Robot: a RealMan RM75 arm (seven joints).
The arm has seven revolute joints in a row. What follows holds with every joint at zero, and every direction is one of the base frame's.
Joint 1 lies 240.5 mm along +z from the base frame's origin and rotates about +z.
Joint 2 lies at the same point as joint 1 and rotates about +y.
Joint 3 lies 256 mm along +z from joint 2 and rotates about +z.
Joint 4 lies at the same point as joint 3 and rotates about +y.
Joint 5 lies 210 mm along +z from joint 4 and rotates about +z.
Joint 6 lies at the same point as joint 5 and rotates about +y.
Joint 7 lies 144 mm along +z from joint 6 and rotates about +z.
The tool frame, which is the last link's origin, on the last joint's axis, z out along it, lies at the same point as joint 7; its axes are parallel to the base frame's.
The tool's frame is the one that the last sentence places.
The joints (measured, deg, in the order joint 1, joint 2, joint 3, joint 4, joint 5, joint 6, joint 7), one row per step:
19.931, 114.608, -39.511, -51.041, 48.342, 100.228, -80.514
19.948, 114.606, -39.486, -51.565, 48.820, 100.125, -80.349
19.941, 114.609, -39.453, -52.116, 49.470, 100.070, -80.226
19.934, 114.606, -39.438, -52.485, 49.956, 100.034, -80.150
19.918, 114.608, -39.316, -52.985, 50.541, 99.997, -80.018
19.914, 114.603, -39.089, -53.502, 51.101, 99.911, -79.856
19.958, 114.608, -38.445, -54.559, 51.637, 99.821, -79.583
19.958, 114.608, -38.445, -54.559, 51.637, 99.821, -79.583
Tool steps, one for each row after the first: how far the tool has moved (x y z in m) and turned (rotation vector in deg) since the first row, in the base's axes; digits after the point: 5 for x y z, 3 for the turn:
-0.00136, 0.00197, 0.00186, 0.646, 0.005, 0.266
-0.00309, 0.00396, 0.00386, 1.376, 0.150, 0.624
-0.00434, 0.00533, 0.00525, 1.888, 0.279, 0.889
-0.00582, 0.00703, 0.00730, 2.609, 0.449, 1.153
-0.00715, 0.00889, 0.00972, 3.450, 0.594, 1.353
-0.00889, 0.01195, 0.01465, 4.892, 0.536, 1.634
-0.00889, 0.01195, 0.01465, 4.892, 0.536, 1.634

